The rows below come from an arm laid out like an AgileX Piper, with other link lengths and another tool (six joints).
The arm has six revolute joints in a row. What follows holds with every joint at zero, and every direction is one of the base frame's.
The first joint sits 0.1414 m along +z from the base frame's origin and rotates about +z.
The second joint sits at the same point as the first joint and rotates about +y.
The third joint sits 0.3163 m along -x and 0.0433 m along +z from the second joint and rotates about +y.
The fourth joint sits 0.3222 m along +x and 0.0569 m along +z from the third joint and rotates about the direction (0.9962, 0, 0.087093).
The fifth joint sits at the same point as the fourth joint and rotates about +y.
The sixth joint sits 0.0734 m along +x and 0.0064 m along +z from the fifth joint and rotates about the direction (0.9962, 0, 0.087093).
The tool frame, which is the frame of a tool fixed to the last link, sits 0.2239 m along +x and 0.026 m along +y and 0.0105 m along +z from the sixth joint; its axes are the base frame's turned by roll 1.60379, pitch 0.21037 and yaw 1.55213 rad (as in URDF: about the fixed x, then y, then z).
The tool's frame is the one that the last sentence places.
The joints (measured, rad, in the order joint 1, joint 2, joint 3, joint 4, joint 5, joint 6), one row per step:
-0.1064, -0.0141, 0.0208, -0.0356, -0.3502, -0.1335
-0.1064, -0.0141, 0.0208, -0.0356, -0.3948, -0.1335
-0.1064, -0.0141, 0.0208, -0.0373, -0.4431, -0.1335
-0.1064, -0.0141, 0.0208, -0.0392, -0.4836, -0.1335
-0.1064, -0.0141, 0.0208, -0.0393, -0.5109, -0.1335
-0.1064, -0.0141, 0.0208, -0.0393, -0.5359, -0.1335
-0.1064, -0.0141, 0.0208, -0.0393, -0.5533, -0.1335
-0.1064, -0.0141, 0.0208, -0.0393, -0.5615, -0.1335
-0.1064, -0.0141, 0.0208, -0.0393, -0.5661, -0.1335
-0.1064, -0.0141, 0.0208, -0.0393, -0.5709, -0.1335
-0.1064, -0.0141, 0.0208, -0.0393, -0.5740, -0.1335
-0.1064, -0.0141, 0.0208, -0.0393, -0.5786, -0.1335
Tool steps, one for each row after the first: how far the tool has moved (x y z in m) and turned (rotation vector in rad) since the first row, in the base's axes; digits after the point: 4 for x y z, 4 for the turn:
-0.0052, 0.0010, 0.0122, -0.0049, -0.0443, 0.0016
-0.0115, 0.0024, 0.0250, -0.0118, -0.0921, 0.0032
-0.0172, 0.0036, 0.0355, -0.0181, -0.1321, 0.0047
-0.0213, 0.0044, 0.0425, -0.0212, -0.1592, 0.0057
-0.0252, 0.0050, 0.0488, -0.0239, -0.1841, 0.0066
-0.0280, 0.0055, 0.0531, -0.0258, -0.2014, 0.0073
-0.0294, 0.0057, 0.0552, -0.0267, -0.2095, 0.0076
-0.0301, 0.0059, 0.0563, -0.0272, -0.2141, 0.0078
-0.0309, 0.0060, 0.0575, -0.0277, -0.2188, 0.0079
-0.0315, 0.0061, 0.0582, -0.0281, -0.2219, 0.0081
-0.0322, 0.0062, 0.0593, -0.0286, -0.2265, 0.0082

